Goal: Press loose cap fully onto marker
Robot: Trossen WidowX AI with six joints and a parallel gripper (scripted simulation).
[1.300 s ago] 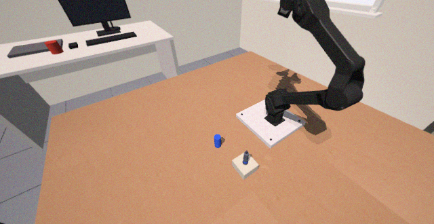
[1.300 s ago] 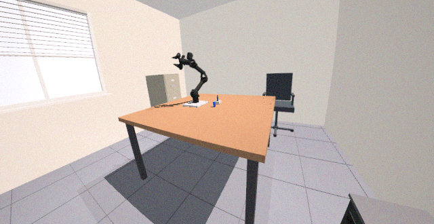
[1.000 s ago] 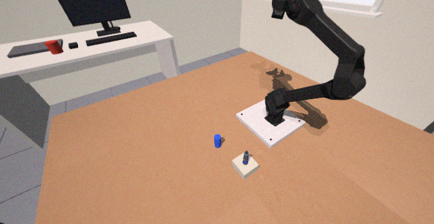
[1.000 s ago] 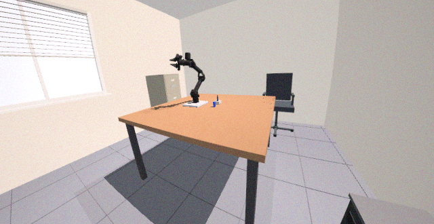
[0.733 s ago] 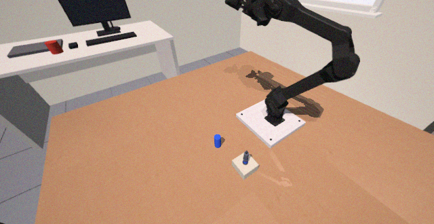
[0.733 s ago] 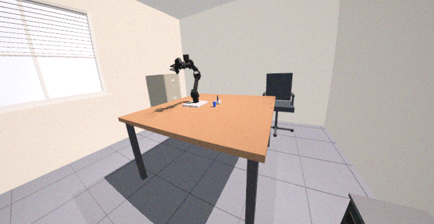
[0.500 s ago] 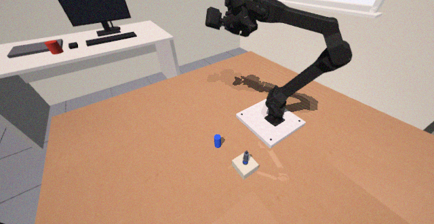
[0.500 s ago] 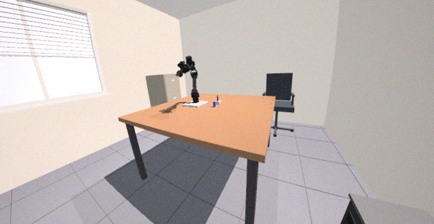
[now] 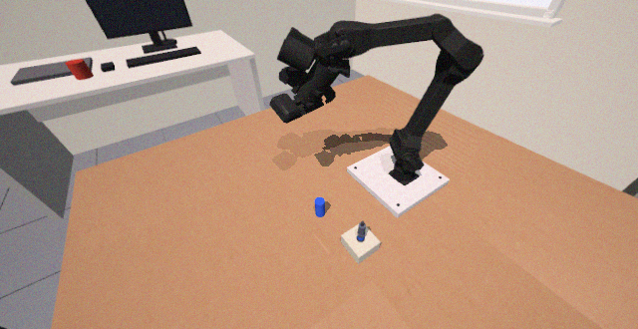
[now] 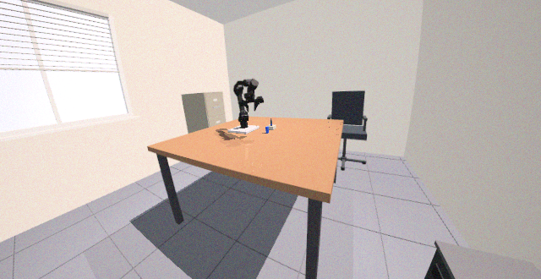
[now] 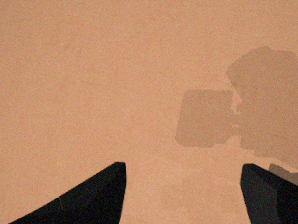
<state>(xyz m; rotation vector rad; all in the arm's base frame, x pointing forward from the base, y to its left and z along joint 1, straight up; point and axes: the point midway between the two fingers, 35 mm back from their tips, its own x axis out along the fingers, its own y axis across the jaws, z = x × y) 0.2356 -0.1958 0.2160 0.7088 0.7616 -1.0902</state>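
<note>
The blue cap lies 3 cm ahead of my gripper tip, 17 cm to the left of it and 18 cm below it. From my gripper tip the other things lie so: holder block (1 cm ahead, 30 cm to the left, 19 cm below).
</note>
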